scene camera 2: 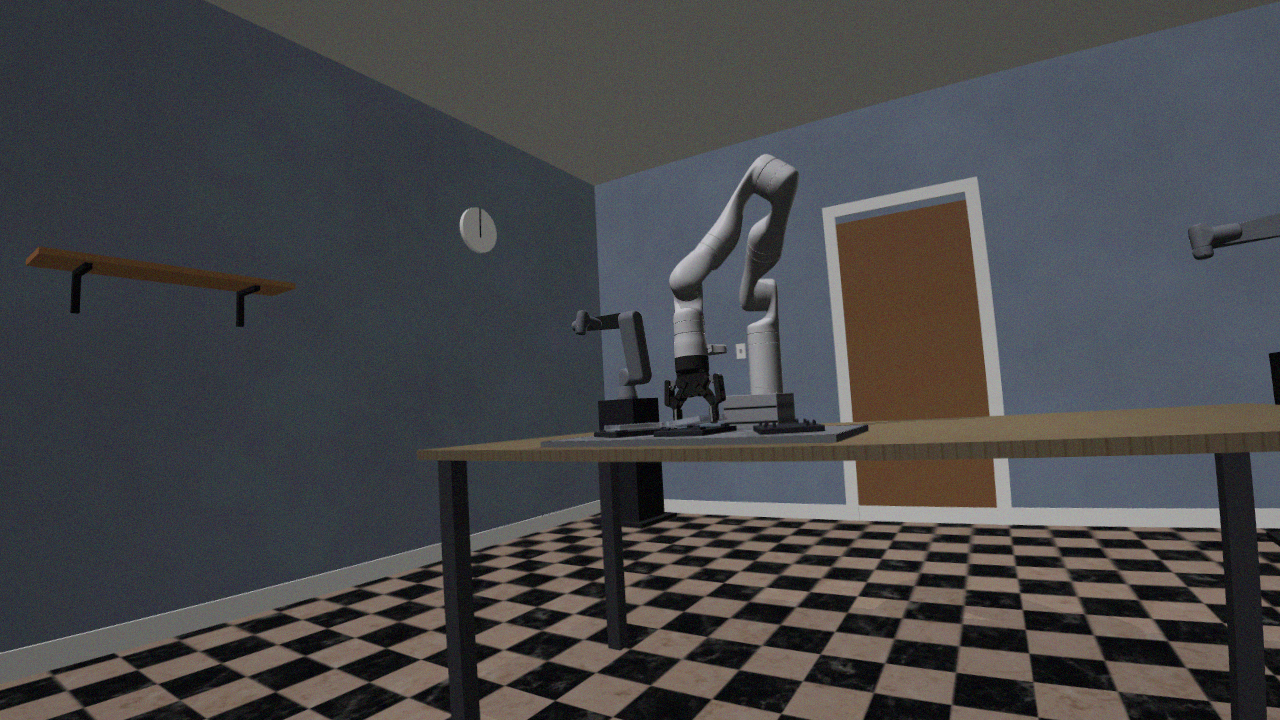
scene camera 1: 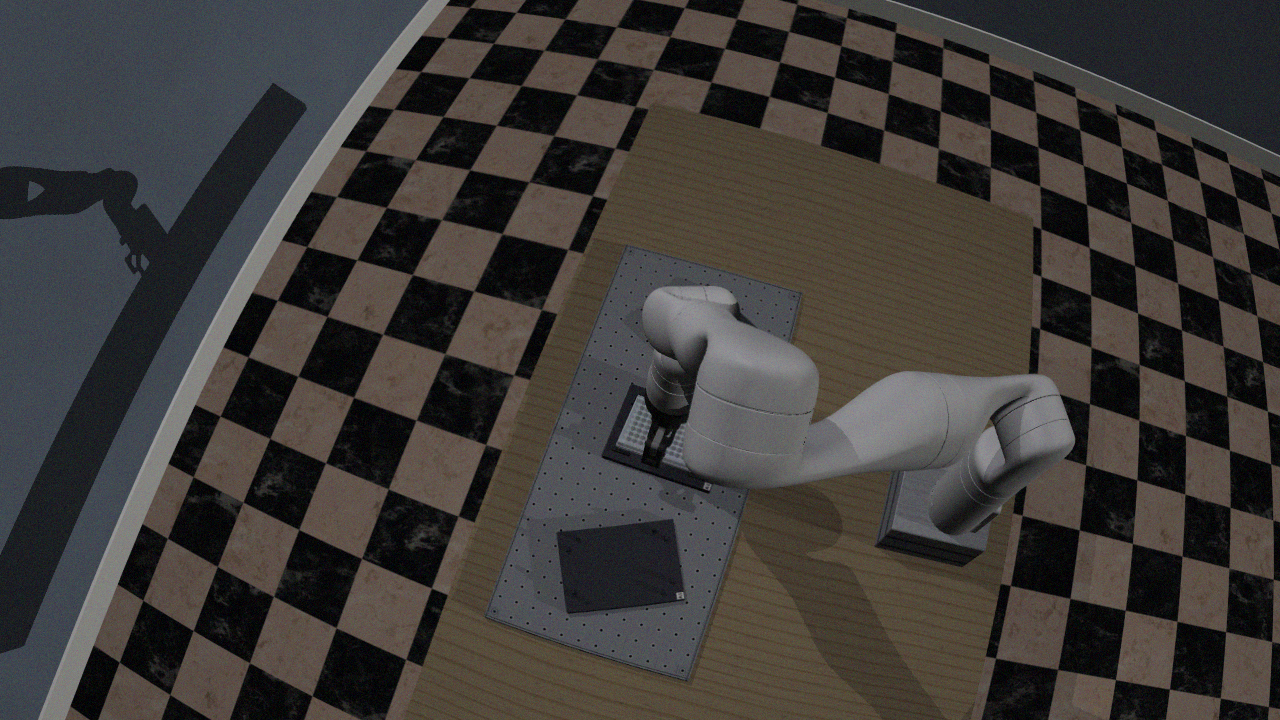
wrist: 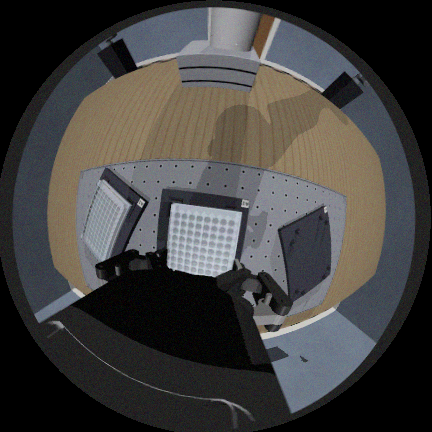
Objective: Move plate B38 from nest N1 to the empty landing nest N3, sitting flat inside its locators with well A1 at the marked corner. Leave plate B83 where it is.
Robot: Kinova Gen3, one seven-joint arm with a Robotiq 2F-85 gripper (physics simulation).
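My gripper point(scene camera 1: 664, 428) point(scene camera 2: 696, 418) point(wrist: 199, 260) points down and is shut on the pale well plate I take as B38 point(scene camera 1: 631, 429) point(scene camera 2: 687, 421) point(wrist: 205, 235), one finger at each side. The plate is within the outline of the middle dark nest point(scene camera 1: 611, 446) point(wrist: 200, 195), very low; I cannot tell if it is seated flat. Another well plate, B83 by its place, point(wrist: 103, 220) lies in the left nest point(wrist: 132, 220) in the wrist view. A bare nest point(scene camera 1: 622, 565) point(scene camera 2: 787, 427) point(wrist: 307, 255) is at the right there. Plate names and well A1 are unreadable.
All the nests stand on a grey perforated board point(scene camera 1: 581, 501) point(wrist: 180, 175) on the wooden table point(scene camera 1: 832, 214) point(wrist: 115, 130). The arm's base point(scene camera 1: 926, 505) point(scene camera 2: 759, 407) point(wrist: 219, 72) stands beyond the board in the wrist view. The neighbouring nests lie on both sides of the gripper.
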